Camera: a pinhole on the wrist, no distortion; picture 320 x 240 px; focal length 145.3 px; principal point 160.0 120.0 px. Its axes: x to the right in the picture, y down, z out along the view. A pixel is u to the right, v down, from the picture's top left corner.
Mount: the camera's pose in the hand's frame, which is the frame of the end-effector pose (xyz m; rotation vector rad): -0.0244 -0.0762 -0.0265 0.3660 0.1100 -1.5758
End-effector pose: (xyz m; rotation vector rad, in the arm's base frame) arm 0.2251 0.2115 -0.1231 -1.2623 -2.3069 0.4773
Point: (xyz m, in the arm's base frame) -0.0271 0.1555 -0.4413
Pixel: 100.6 152.3
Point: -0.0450 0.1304 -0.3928
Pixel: 120.0 151.8
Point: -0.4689 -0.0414 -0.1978
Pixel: 241.0 173.2
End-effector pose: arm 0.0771 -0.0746 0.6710 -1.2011 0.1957 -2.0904
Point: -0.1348 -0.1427 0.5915
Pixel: behind the camera
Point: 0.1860 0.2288 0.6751
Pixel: 183.3 14.1
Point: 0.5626 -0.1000 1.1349
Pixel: 76.1 199.4
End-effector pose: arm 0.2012 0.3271 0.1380 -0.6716 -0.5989 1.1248
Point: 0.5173 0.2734 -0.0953
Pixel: behind the camera
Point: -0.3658 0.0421 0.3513
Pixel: 65.7 27.6
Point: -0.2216 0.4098 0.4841
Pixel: 85.1 144.3
